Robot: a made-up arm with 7 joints. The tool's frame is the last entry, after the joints.
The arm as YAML. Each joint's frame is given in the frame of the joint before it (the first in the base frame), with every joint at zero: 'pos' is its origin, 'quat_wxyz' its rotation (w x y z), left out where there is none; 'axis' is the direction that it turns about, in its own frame. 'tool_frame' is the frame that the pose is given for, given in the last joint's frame.
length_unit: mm
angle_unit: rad
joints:
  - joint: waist
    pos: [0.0, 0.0, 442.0]
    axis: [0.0, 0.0, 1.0]
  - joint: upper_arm
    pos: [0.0, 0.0, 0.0]
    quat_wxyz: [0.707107, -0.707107, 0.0, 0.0]
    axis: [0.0, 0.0, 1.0]
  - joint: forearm
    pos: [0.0, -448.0, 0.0]
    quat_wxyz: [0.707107, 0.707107, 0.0, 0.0]
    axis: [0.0, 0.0, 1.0]
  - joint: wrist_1
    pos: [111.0, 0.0, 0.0]
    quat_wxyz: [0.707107, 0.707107, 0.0, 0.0]
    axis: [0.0, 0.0, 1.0]
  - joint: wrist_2
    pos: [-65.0, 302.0, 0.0]
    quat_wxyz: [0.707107, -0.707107, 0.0, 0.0]
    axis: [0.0, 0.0, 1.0]
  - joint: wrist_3
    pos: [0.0, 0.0, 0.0]
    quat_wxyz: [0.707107, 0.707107, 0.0, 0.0]
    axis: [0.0, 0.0, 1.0]
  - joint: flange
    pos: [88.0, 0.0, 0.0]
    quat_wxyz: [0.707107, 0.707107, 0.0, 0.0]
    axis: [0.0, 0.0, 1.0]
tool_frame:
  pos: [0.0, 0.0, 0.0]
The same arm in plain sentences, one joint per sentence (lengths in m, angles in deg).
The arm has seven revolute joints in a row. What follows holds with every joint at zero, and every direction is one of the base frame's. Joint 1 lies 0.442 m along +z from the base frame's origin and turns about +z. Joint 2 lies at the same point as joint 1 and turns about +y. Joint 3 lies 0.448 m along +z from joint 2 and turns about +z. Joint 4 lies 0.111 m along +x from joint 3 and turns about -y. Joint 5 lies 0.065 m along -x and 0.302 m along +z from joint 4 and turns about +z. Joint 6 lies at the same point as joint 5 and turns about -y. Joint 7 lies 0.088 m along +x from joint 6 and turns about -z. The tool frame, which is the frame that the pose is given for, lies at the same point as joint 7; its axes are the base frame's turned by roll 180, pitch 0 and yaw 0 deg (as in URDF: about the fixed x, then y, then z).
